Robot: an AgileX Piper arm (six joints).
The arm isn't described. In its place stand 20 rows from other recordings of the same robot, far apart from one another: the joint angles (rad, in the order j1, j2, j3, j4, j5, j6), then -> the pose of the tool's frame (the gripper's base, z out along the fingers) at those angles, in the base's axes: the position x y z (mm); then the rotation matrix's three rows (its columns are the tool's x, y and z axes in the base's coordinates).
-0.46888, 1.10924, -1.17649, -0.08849, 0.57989, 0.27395 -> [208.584 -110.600 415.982], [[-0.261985 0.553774 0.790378], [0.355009 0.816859 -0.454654], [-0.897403 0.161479 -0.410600]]
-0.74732, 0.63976, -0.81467, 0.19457, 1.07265, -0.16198 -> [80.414 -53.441 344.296], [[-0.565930 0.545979 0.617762], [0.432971 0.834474 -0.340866], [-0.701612 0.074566 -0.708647]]
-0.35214, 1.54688, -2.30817, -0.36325, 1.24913, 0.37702 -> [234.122 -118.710 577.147], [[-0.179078 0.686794 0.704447], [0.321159 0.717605 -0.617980], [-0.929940 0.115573 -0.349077]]
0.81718, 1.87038, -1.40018, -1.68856, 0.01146, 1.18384 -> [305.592 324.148 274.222], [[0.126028 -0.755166 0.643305], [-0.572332 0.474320 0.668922], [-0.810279 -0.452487 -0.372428]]
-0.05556, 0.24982, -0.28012, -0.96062, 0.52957, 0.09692 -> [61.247 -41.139 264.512], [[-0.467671 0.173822 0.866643], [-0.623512 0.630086 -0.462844], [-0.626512 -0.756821 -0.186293]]
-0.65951, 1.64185, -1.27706, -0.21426, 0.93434, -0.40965 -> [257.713 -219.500 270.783], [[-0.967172 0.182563 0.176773], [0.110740 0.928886 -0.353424], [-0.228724 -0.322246 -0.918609]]
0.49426, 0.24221, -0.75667, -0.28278, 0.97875, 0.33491 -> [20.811 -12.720 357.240], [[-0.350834 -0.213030 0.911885], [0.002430 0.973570 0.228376], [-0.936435 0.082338 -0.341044]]
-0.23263, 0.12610, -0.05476, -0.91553, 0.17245, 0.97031 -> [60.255 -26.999 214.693], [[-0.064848 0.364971 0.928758], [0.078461 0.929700 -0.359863], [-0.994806 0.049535 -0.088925]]
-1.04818, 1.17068, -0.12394, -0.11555, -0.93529, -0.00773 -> [96.188 -150.065 202.923], [[-0.076071 0.813046 0.577208], [-0.020426 0.577493 -0.816140], [-0.996893 -0.073875 -0.027324]]
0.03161, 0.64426, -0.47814, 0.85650, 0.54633, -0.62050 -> [122.982 39.629 288.631], [[-0.496237 -0.306916 0.812128], [0.128717 0.899083 0.418428], [-0.858592 0.312174 -0.406653]]
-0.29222, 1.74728, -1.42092, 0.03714, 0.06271, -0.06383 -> [405.420 -121.742 329.145], [[-0.292210 0.278231 0.914987], [0.059962 0.960193 -0.272827], [-0.954473 -0.024859 -0.297261]]
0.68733, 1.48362, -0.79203, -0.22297, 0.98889, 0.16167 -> [189.779 134.032 193.862], [[-0.795902 -0.595547 0.108918], [-0.605412 0.781727 -0.149594], [0.003946 -0.185002 -0.982730]]
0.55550, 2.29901, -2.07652, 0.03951, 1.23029, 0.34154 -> [411.772 259.574 207.013], [[-0.965272 -0.211330 0.153591], [-0.190607 0.971754 0.139154], [-0.178660 0.105046 -0.978287]]
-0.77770, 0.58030, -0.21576, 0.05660, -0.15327, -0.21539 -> [86.721 -86.499 251.336], [[-0.199595 0.684718 0.700945], [-0.026283 0.711340 -0.702356], [-0.979526 -0.158609 -0.123983]]
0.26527, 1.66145, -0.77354, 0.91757, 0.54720, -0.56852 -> [267.899 111.743 160.232], [[-0.957781 -0.148175 0.246371], [-0.007058 0.868812 0.495091], [-0.287411 0.472451 -0.833178]]
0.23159, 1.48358, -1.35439, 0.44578, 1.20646, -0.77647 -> [278.223 103.277 341.121], [[-0.549943 -0.805815 0.219602], [-0.666706 0.581918 0.465698], [-0.503057 0.109697 -0.857263]]
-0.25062, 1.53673, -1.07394, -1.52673, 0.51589, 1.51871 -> [321.379 -128.568 304.150], [[-0.378697 0.654892 0.653991], [0.095656 0.730531 -0.676147], [-0.920564 -0.193497 -0.339295]]
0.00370, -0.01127, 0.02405, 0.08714, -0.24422, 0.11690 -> [52.034 -1.722 227.424], [[0.309372 -0.046558 0.949801], [0.201208 0.979392 -0.017530], [-0.929411 0.196531 0.312364]]
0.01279, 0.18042, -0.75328, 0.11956, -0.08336, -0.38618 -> [-19.251 -1.150 444.330], [[0.653795 0.173179 0.736587], [-0.255515 0.966805 -0.000511], [-0.712224 -0.187875 0.676343]]
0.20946, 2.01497, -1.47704, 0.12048, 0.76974, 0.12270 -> [412.111 95.387 186.903], [[-0.946430 -0.039675 0.320464], [0.010602 0.988070 0.153638], [-0.322736 0.148805 -0.934718]]
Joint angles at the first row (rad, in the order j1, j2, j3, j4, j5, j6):
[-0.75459, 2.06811, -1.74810, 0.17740, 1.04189, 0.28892]
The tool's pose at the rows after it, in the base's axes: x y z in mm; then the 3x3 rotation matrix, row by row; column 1 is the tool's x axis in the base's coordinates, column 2 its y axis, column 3 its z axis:
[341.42 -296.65 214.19], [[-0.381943 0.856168 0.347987], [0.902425 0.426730 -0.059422], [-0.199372 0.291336 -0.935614]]
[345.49 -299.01 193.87], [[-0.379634 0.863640 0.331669], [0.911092 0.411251 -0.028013], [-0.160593 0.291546 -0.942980]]
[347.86 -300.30 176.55], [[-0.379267 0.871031 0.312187], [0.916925 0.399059 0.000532], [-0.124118 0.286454 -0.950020]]
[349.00 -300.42 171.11], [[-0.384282 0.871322 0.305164], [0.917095 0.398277 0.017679], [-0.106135 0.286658 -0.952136]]
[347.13 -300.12 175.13], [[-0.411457 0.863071 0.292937], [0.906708 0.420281 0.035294], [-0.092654 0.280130 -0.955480]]
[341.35 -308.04 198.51], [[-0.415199 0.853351 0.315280], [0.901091 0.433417 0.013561], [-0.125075 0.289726 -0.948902]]
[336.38 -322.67 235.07], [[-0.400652 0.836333 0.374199], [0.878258 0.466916 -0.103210], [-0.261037 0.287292 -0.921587]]
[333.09 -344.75 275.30], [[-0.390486 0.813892 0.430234], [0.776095 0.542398 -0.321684], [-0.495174 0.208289 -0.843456]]
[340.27 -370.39 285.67], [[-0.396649 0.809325 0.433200], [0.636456 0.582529 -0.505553], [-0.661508 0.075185 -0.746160]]
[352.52 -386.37 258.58], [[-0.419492 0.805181 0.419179], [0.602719 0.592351 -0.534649], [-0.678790 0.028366 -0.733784]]
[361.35 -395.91 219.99], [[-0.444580 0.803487 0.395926], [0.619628 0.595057 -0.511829], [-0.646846 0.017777 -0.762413]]
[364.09 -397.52 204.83], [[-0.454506 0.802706 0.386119], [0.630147 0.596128 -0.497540], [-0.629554 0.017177 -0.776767]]
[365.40 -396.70 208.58], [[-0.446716 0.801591 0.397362], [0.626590 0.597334 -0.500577], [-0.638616 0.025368 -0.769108]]
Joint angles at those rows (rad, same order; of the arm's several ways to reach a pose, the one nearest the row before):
[-0.75461, 2.10841, -1.74811, 0.23313, 1.00550, 0.28891]
[-0.75460, 2.15418, -1.74808, 0.24887, 0.99641, 0.28814]
[-0.75459, 2.19247, -1.74809, 0.25836, 0.99452, 0.28816]
[-0.75460, 2.20750, -1.75370, 0.26631, 1.00329, 0.28264]
[-0.75793, 2.20418, -1.76551, 0.26630, 1.04035, 0.25886]
[-0.77995, 2.17739, -1.81027, 0.26495, 1.08330, 0.24010]
[-0.80318, 2.13920, -1.87991, 0.22821, 1.06216, 0.22161]
[-0.82073, 2.11658, -1.97262, 0.11704, 0.95741, 0.17940]
[-0.82302, 2.17141, -2.07398, -0.03536, 0.83274, 0.16630]
[-0.82118, 2.26245, -2.12546, -0.08201, 0.77757, 0.16249]
[-0.82098, 2.34906, -2.14410, -0.08647, 0.75321, 0.16041]
[-0.81958, 2.37794, -2.14410, -0.08459, 0.74670, 0.16039]
[-0.81759, 2.37366, -2.14805, -0.07777, 0.74220, 0.16039]

